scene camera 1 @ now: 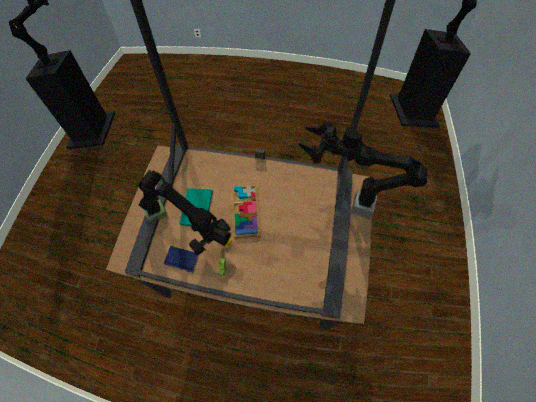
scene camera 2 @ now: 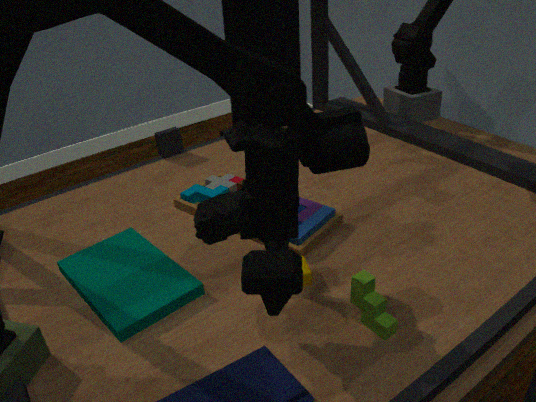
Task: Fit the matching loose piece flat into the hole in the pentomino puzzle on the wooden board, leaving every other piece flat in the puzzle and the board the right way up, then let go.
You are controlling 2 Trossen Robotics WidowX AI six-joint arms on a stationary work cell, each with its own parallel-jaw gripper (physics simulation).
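Observation:
The wooden board lies near the table's middle with coloured pieces in it; bare wood shows between its cyan piece and pink-red piece. A loose yellow piece lies on the table, mostly hidden by the right gripper. A loose lime stair-stepped piece looks narrow from above, as if standing on edge. My right gripper is open, pointing down by the yellow piece; its fingers overlap in scene camera 2. My left gripper is open and empty, raised at the right, away from the board.
A teal slab lies left of the board. A navy slab lies at the lower left in scene camera 1. A small dark block is at the far edge. Frame bars run along the table's sides.

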